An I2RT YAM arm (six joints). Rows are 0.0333 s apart.
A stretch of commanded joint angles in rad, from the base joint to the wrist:
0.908 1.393 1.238 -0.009 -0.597 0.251
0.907 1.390 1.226 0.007 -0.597 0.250
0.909 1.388 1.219 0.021 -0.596 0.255
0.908 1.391 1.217 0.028 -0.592 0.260
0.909 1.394 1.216 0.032 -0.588 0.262
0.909 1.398 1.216 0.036 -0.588 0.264
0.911 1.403 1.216 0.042 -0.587 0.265
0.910 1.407 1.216 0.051 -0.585 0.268
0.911 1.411 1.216 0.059 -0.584 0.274
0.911 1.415 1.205 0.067 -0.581 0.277
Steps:
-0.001 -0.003 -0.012 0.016 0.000 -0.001
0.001 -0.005 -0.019 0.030 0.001 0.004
0.000 -0.002 -0.021 0.037 0.005 0.009
0.001 0.001 -0.022 0.041 0.009 0.011
0.001 0.005 -0.022 0.045 0.009 0.013
0.003 0.010 -0.022 0.051 0.010 0.014
0.002 0.014 -0.022 0.060 0.012 0.017
0.003 0.018 -0.022 0.068 0.013 0.023
0.003 0.022 -0.033 0.076 0.016 0.026

